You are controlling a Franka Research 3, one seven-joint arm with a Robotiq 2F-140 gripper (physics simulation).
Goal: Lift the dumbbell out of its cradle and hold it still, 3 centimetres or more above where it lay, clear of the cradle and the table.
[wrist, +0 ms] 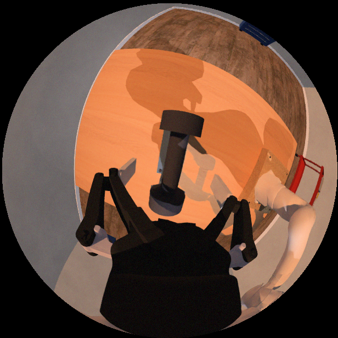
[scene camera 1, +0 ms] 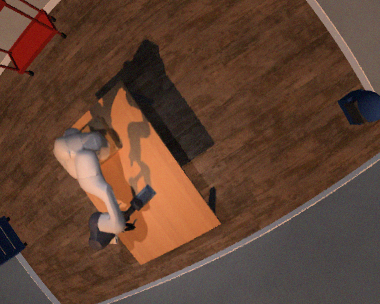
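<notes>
The dark dumbbell (scene camera 1: pixel 138 201) (wrist: pixel 173 160) lies over the table (scene camera 1: pixel 175 215) (wrist: pixel 110 105), one head towards the gripper and the other farther off in the wrist view. Parts of the grey-blue cradle (wrist: pixel 164 149) show beside its handle; in the scene view I cannot make out the cradle separately. My gripper (scene camera 1: pixel 128 215) (wrist: pixel 174 172) is wide open and empty. In the wrist view its fingertips stand apart on either side of the dumbbell's nearer head and lower handle. The exact height between the fingers and the handle is hard to tell.
The robot arm (scene camera 1: pixel 90 170) (wrist: pixel 295 245) reaches along the table's left side from its base. A red cart (scene camera 1: pixel 20 61) stands at the upper left, a blue bin (scene camera 1: pixel 369 106) at the right, and a dark blue object (scene camera 1: pixel 9 242) at the lower left.
</notes>
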